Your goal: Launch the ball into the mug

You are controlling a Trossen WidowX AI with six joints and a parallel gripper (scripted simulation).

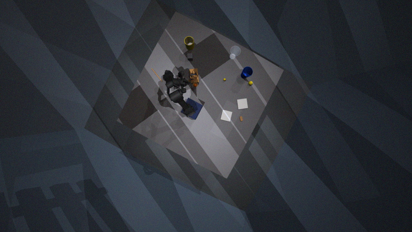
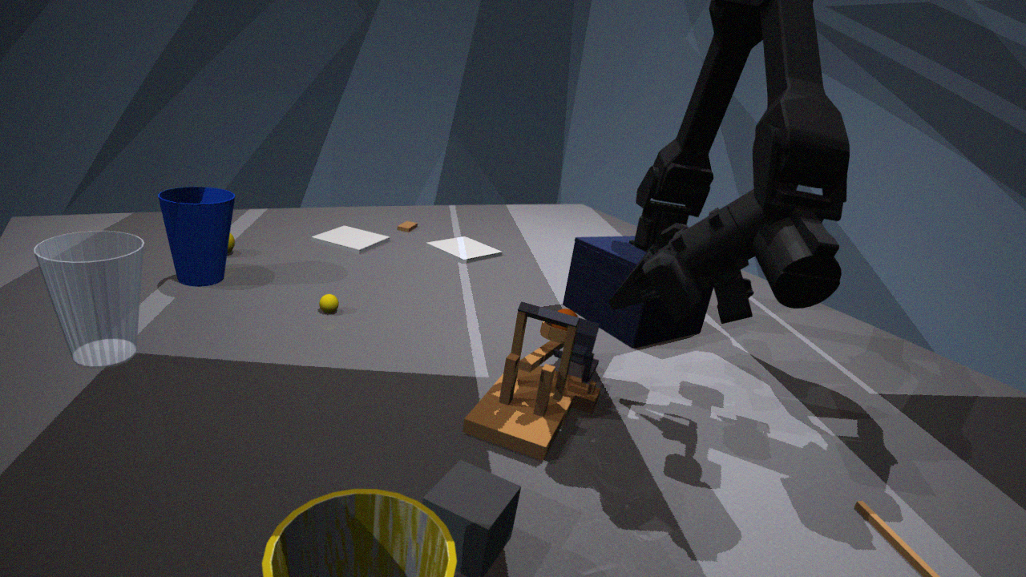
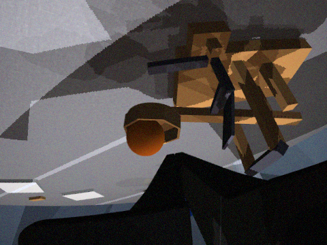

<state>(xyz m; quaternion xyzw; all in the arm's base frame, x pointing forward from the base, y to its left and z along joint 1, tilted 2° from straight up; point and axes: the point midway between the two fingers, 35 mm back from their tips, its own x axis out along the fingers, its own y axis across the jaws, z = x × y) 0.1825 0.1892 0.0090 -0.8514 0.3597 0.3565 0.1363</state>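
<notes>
Now: the orange ball 2 cm ahead of my gripper tip, 4 cm to the right of it and 4 cm below it. The rest, counted from my gripper tip: grey cube 22 cm ahead, 18 cm to the left, 8 cm below; then wooden catapult 6 cm ahead, 1 cm to the left, 5 cm below; then wooden stick 12 cm behind, 34 cm to the left, 10 cm below.
</notes>
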